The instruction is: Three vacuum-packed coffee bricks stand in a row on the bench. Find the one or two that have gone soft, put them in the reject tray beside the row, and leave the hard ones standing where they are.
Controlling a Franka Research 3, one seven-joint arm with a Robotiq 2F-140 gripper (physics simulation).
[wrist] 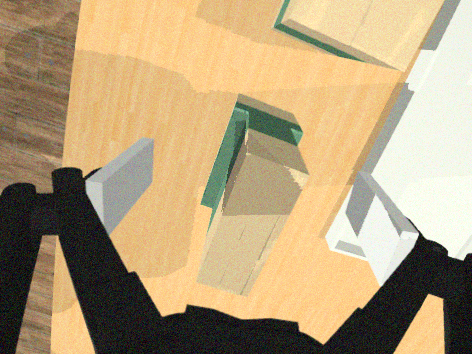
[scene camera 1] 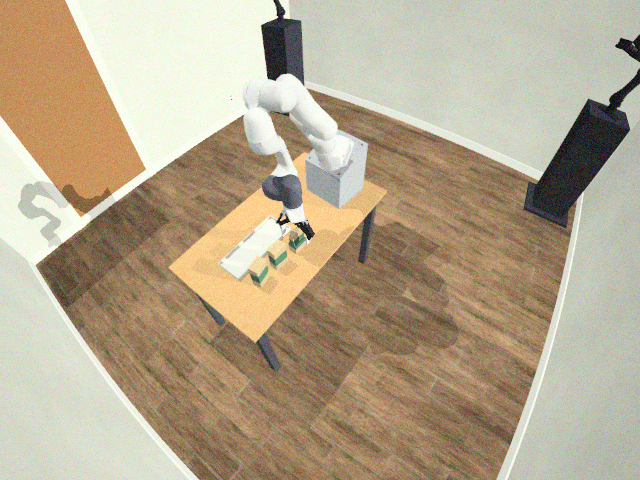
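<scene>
Three tan coffee bricks with green bands stand in a row on the bench. The brick nearest the robot base [scene camera 1: 297, 241] [wrist: 262, 187] stands upright between the spread fingers, apart from both pads in the wrist view. The middle brick [scene camera 1: 277, 254] [wrist: 360, 25] shows partly at the top of the wrist view. The far brick [scene camera 1: 258, 272] does not show in the wrist view. The white reject tray [scene camera 1: 236, 266] [wrist: 430, 130] lies beside the row. My gripper [scene camera 1: 296, 233] [wrist: 252, 176] is open and empty, its right pad over the tray's near corner. Softness cannot be told by sight.
The wooden bench [scene camera 1: 201, 266] [wrist: 125, 110] has its edge on the left of the wrist view. The grey robot base block [scene camera 1: 338, 186] stands at the bench's far end. Black pedestals [scene camera 1: 571, 160] [scene camera 1: 283, 51] stand on the floor away from the bench.
</scene>
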